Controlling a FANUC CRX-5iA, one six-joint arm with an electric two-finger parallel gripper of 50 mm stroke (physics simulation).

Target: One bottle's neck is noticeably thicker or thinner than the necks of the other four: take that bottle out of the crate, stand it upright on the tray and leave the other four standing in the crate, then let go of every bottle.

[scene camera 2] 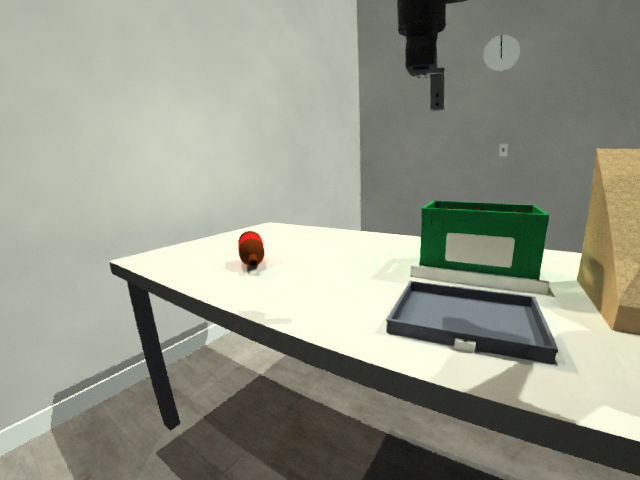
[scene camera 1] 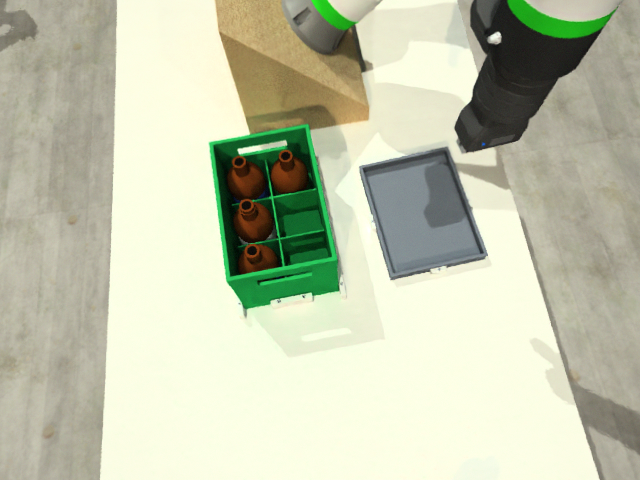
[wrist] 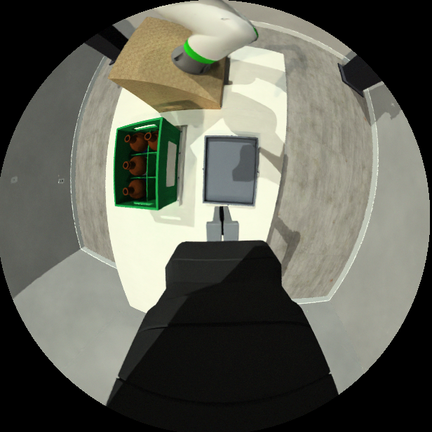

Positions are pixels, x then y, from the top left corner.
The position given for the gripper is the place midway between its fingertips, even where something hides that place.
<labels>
gripper: scene camera 2 437,110; scene camera 1 464,146; wrist 221,215
</labels>
